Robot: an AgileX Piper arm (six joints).
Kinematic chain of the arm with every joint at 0, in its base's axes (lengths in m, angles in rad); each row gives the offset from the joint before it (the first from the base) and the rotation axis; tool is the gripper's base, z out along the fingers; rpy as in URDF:
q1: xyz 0 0 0.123 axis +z
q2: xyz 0 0 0 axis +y
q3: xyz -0.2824 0 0.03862 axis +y
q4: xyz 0.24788 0 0.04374 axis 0.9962 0 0.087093
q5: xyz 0 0 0 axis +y
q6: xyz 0.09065 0 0.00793 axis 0.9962 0 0.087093
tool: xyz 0 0 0 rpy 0 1.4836 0
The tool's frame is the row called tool.
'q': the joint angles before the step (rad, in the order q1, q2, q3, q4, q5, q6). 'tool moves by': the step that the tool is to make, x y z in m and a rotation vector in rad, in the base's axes. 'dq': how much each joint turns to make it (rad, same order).
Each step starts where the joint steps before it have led.
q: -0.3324 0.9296 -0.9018 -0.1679 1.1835 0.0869
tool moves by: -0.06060 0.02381 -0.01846 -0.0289 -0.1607 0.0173
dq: -0.0002 -0.3194 0.1958 0.0307 -0.0394 -0.0092
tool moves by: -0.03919 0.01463 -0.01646 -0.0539 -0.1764 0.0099
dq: 0.0002 -0.2606 0.1202 0.0098 -0.0445 -0.0021
